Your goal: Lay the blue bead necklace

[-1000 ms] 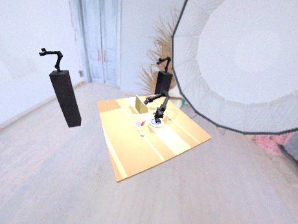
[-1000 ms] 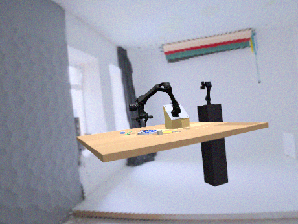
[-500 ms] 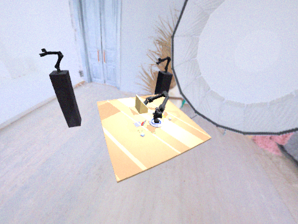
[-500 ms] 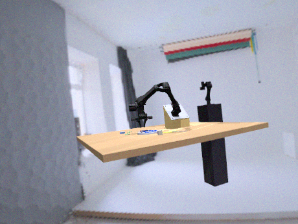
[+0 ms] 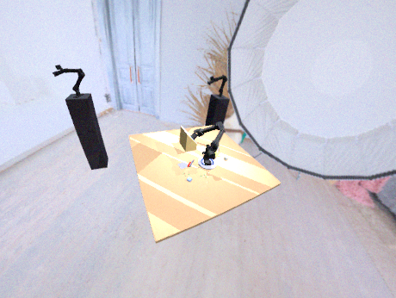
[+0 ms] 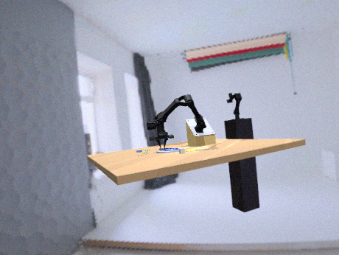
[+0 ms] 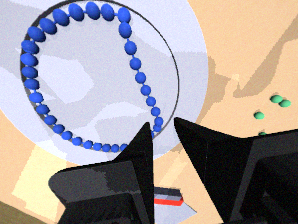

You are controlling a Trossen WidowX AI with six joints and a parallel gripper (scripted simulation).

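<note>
Right now the round bead board is 40 mm behind my gripper tip, 50 mm to the left of it and 10 mm below it. From my gripper tip the other things lie so: yellow flat piece 170 mm behind, 210 mm to the left, 20 mm below; then pale blue cube 130 mm ahead, 220 mm to the right, 10 mm below; then red-and-grey object 60 mm behind, 140 mm to the right, 20 mm below.
</note>
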